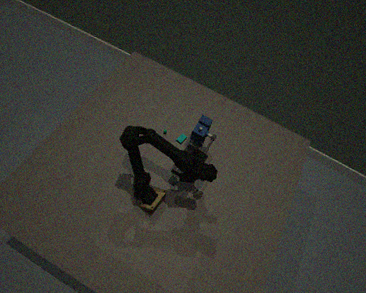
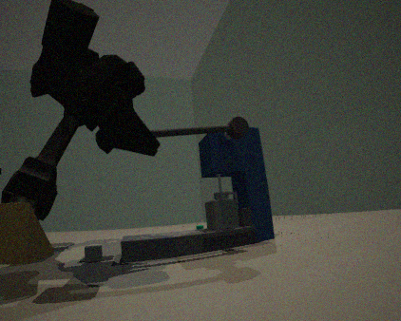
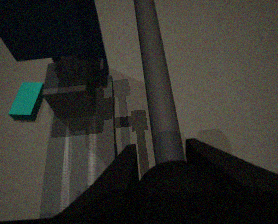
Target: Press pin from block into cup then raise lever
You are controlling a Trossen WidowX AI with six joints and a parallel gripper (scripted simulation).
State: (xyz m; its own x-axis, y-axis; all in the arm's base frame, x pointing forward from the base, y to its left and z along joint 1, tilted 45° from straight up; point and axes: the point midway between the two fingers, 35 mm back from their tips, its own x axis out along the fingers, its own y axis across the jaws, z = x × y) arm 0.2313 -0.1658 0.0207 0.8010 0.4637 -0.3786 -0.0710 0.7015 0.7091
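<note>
My gripper tip is 5 cm short of the dark lever, 3 cm below it and 1 cm to the right of it. From my gripper tip the other things lie so: pale round pin: 14 cm below, 12 cm ahead, 8 cm to the left; teal block: 17 cm to the left, 14 cm below, 14 cm ahead; thin punch: 12 cm ahead, 8 cm to the left, 1 cm below.
</note>
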